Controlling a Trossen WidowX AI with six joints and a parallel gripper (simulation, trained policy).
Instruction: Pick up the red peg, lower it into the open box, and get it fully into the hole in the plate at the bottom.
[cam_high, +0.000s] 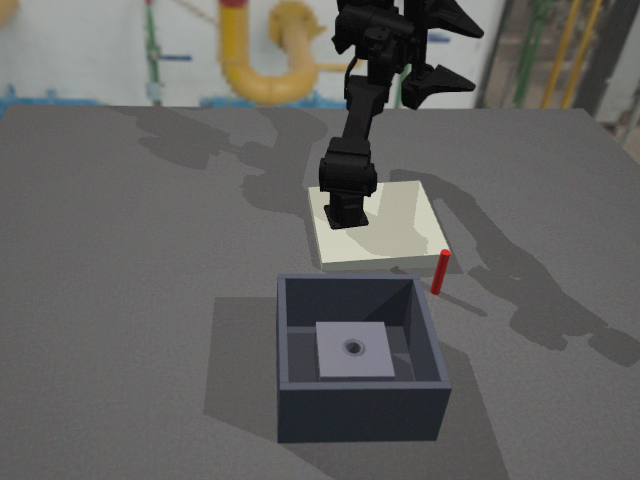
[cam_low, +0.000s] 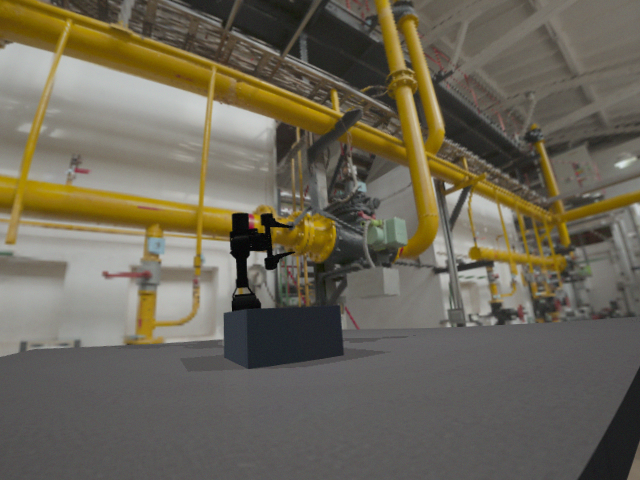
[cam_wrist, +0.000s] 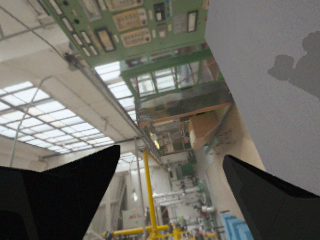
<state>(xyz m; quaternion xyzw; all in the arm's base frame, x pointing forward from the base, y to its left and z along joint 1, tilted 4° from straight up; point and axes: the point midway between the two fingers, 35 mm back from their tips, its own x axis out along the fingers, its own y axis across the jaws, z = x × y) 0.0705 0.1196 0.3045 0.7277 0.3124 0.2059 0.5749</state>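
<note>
The red peg is 29 cm below my gripper tip, 8 cm ahead of it and 3 cm to the right of it. From my gripper tip the other things lie so: dark blue box: 31 cm below, 22 cm ahead, 20 cm to the right; light grey plate: 29 cm below, 22 cm ahead, 20 cm to the right.
</note>
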